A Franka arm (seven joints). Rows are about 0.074 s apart.
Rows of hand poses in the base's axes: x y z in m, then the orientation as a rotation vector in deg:
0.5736, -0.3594, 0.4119, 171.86, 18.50, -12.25
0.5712, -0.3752, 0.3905, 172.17, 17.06, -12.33
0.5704, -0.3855, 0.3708, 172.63, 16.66, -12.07
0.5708, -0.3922, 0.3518, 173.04, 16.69, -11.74
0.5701, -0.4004, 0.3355, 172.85, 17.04, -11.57
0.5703, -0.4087, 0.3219, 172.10, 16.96, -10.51
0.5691, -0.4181, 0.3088, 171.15, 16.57, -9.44
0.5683, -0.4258, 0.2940, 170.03, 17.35, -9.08
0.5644, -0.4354, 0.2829, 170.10, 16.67, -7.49
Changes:
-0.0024, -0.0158, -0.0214, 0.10, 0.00, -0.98
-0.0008, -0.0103, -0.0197, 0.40, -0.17, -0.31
0.0004, -0.0067, -0.0190, 0.41, -0.20, -0.02
-0.0007, -0.0082, -0.0163, -0.14, -0.11, 0.26
0.0002, -0.0083, -0.0136, -0.75, -0.74, 0.08
-0.0012, -0.0094, -0.0131, -0.98, -0.78, -0.09
-0.0008, -0.0077, -0.0148, -1.00, -0.26, 0.66
-0.0039, -0.0096, -0.0111, 0.02, -1.10, -0.37

